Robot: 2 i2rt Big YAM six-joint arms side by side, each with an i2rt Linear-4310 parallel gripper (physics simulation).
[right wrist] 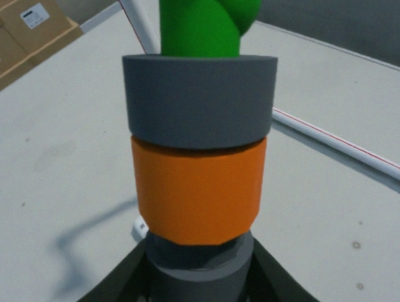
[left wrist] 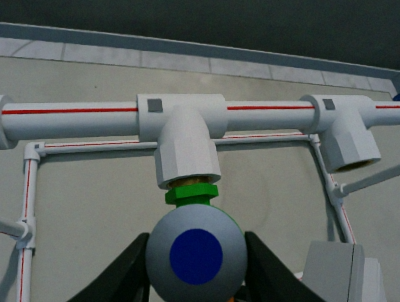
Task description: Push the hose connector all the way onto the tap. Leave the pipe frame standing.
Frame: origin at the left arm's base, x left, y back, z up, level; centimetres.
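Seen in the pictures: left gripper, fingertip midpoint: (left wrist: 197,244); right gripper, fingertip midpoint: (right wrist: 199,249).
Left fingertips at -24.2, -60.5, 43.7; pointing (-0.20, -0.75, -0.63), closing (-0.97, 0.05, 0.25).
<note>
A point is followed by its place in that frame, as x, y, z.
The green tap (left wrist: 192,192) @(-24.8, -63.2, 40.8) (right wrist: 200,27) @(-26.5, -59.5, 38.5) is screwed into the middle tee of the pipe frame (left wrist: 182,116) @(-24.4, -67.4, 41.3). Its grey round top with a blue disc sits between the fingers of my left gripper (left wrist: 196,257) @(-24.2, -60.5, 43.7), which is shut on it. In the right wrist view the tap's wide dark grey collar (right wrist: 200,102) @(-27.4, -58.5, 38.0) points down. The hose connector has an orange sleeve (right wrist: 199,192) @(-27.9, -57.5, 36.4) directly under that collar, with no gap or spout visible between them. My right gripper (right wrist: 199,249) @(-27.0, -56.6, 31.7) is shut on the connector's dark lower part. How deep the spout sits inside the orange sleeve is hidden.
The white pipe frame stands upright; its lower pipes (left wrist: 100,147) @(-14.8, -82.7, 2.2) (right wrist: 340,143) @(-19.2, -83.4, 2.3) run along the floor. A second tee (left wrist: 350,140) @(-35.7, -66.6, 41.1) opens downward at the right. A grey box (left wrist: 327,270) @(-30.5, -59.1, 42.5) is at the lower right. A cardboard box (right wrist: 35,37) is at the upper left in the right wrist view.
</note>
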